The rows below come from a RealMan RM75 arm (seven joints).
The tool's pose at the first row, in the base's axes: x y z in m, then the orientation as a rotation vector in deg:
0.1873, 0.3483, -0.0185, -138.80, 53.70, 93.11
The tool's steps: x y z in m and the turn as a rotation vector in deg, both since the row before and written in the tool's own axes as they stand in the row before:
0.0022, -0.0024, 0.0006, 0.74, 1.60, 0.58
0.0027, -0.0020, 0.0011, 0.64, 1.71, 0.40
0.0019, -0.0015, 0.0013, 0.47, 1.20, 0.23
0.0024, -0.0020, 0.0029, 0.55, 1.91, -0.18
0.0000, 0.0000, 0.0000, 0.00, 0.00, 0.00
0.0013, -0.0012, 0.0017, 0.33, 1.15, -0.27
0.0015, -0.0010, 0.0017, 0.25, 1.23, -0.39
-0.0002, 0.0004, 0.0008, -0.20, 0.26, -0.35
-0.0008, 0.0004, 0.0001, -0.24, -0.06, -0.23
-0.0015, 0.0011, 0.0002, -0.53, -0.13, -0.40
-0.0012, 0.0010, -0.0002, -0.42, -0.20, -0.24
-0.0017, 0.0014, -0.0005, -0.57, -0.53, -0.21
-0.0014, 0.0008, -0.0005, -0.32, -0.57, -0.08
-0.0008, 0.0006, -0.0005, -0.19, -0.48, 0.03
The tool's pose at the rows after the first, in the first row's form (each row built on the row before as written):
0.1886, 0.3495, -0.0213, -139.93, 55.15, 90.95
0.1895, 0.3503, -0.0246, -141.22, 56.31, 88.68
0.1898, 0.3511, -0.0272, -142.10, 57.06, 87.03
0.1894, 0.3526, -0.0312, -143.66, 57.37, 84.40
0.1894, 0.3526, -0.0312, -143.66, 57.37, 84.40
0.1892, 0.3535, -0.0335, -144.60, 57.32, 82.76
0.1890, 0.3541, -0.0359, -145.67, 57.07, 81.06
0.1881, 0.3542, -0.0361, -146.11, 56.52, 80.85
0.1875, 0.3543, -0.0354, -146.25, 56.08, 81.07
0.1862, 0.3542, -0.0341, -146.55, 55.25, 81.57
0.1853, 0.3539, -0.0328, -146.68, 54.69, 82.09
0.1843, 0.3534, -0.0308, -146.59, 54.05, 83.12
0.1837, 0.3533, -0.0292, -146.27, 53.71, 84.02
0.1835, 0.3530, -0.0281, -145.93, 53.60, 84.73

